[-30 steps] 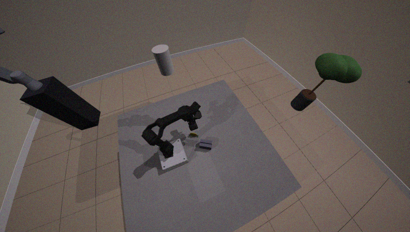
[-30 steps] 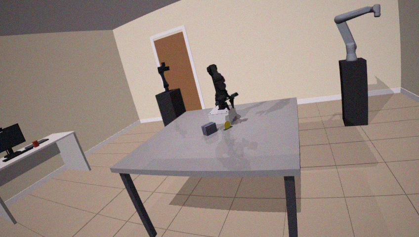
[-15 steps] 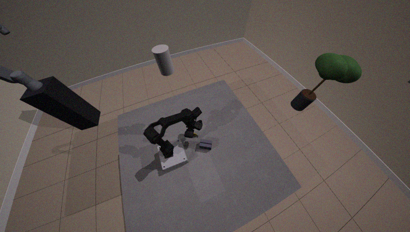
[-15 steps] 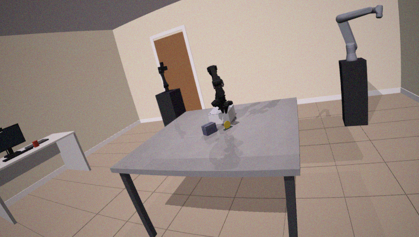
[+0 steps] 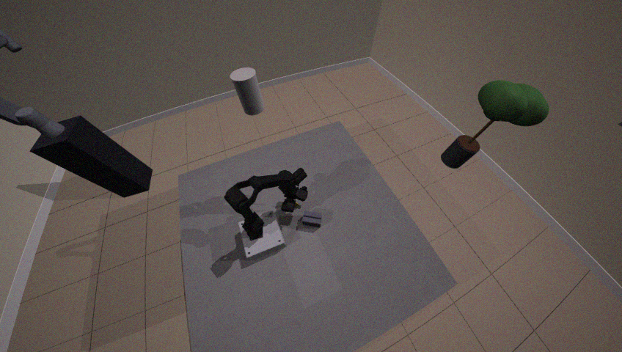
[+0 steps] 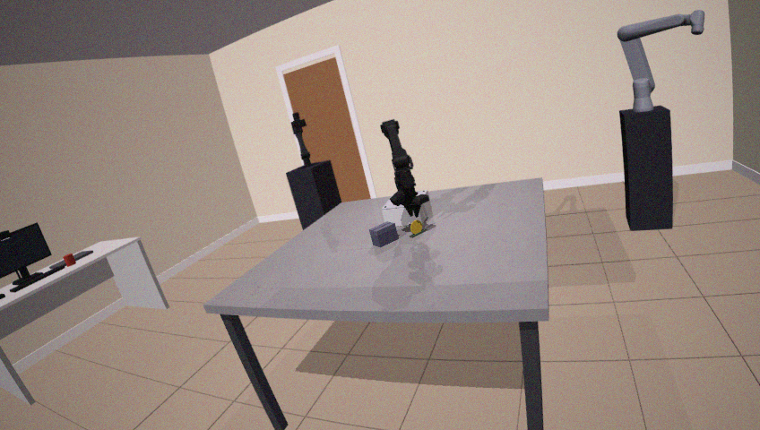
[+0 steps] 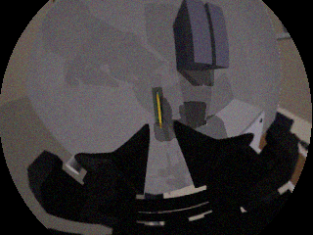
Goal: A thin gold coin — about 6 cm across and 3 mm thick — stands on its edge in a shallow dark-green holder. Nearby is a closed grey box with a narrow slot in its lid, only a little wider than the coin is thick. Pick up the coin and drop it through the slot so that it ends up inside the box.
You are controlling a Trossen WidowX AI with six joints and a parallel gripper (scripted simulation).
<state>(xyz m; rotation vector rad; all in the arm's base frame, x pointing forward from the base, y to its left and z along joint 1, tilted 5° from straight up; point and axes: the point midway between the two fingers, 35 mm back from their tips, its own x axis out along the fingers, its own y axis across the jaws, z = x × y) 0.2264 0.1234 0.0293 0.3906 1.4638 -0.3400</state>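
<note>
Right now the gold coin is 5 cm below my gripper tip.
</note>
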